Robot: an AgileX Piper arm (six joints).
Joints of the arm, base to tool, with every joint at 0 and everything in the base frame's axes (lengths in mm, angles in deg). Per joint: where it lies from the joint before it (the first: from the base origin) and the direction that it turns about. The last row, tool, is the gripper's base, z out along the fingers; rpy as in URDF.
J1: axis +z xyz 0 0 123
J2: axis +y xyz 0 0 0
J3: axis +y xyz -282.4 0 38.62
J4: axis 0.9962 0 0.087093 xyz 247.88 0 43.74
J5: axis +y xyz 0 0 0
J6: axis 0.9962 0 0.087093 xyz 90.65 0 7.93
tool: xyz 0 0 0 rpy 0 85 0
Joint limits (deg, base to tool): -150..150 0..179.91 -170..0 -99.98..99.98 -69.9..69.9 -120..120
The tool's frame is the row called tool.
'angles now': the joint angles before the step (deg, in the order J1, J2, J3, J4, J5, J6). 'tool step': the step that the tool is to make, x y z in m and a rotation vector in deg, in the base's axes. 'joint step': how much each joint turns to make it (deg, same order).
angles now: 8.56, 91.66, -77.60, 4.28, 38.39, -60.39
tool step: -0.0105, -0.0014, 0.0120, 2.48, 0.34, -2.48
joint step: -0.01, -2.30, -0.01, 0.07, 2.11, 3.56
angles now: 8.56, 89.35, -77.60, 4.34, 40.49, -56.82
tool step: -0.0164, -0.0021, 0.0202, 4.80, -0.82, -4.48
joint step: 0.00, -3.76, 0.01, 0.20, 1.89, 6.38
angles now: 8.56, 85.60, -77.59, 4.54, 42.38, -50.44
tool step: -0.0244, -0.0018, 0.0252, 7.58, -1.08, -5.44
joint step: 0.00, -5.16, 0.23, 1.49, 2.22, 8.13
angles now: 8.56, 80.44, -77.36, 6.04, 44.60, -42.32
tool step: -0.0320, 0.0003, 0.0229, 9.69, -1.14, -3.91
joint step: 0.01, -6.34, 1.49, 4.27, 1.59, 6.87
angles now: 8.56, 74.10, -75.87, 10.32, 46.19, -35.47
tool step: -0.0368, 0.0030, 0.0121, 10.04, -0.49, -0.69
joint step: -0.01, -7.12, 3.83, 7.41, 0.75, 3.25
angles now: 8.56, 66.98, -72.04, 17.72, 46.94, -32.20
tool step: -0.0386, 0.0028, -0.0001, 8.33, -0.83, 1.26
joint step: 0.02, -7.89, 6.31, 8.10, -0.56, 0.14
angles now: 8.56, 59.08, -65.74, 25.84, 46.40, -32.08
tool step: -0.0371, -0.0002, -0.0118, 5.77, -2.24, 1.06
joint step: 0.01, -8.63, 8.38, 6.79, -2.50, -1.86
